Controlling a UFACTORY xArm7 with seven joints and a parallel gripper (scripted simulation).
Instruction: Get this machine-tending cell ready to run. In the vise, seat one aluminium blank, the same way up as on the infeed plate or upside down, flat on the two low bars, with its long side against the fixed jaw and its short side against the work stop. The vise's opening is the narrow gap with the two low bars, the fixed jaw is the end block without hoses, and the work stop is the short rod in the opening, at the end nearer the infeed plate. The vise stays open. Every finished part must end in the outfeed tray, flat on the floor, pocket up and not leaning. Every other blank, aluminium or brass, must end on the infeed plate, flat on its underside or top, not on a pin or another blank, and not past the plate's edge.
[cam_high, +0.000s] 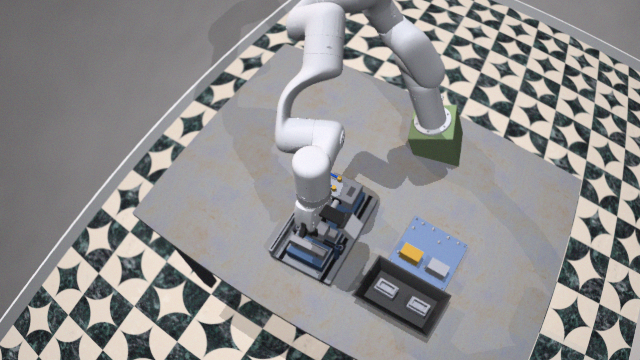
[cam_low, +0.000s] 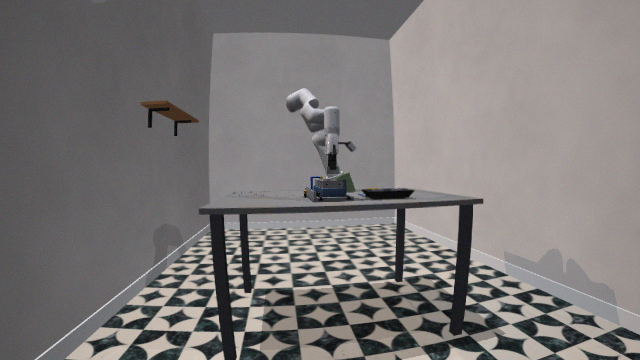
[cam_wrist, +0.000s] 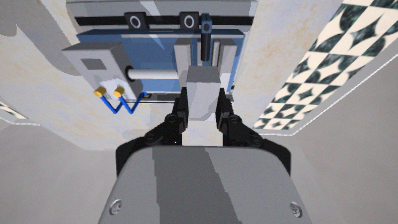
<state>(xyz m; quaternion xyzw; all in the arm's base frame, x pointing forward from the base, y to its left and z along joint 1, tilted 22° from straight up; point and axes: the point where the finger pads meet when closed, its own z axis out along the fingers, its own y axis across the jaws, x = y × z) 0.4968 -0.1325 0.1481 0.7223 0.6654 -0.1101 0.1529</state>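
The fixed jaw is 90 mm below my hand, 30 mm ahead of it and 10 mm to the right of it. Also, from my hand: aluminium blank: 20 mm below; moving jaw: 90 mm below, 30 mm behind, 10 mm to the right; dark work stop rod: 80 mm below, 40 mm to the left, 10 mm ahead.
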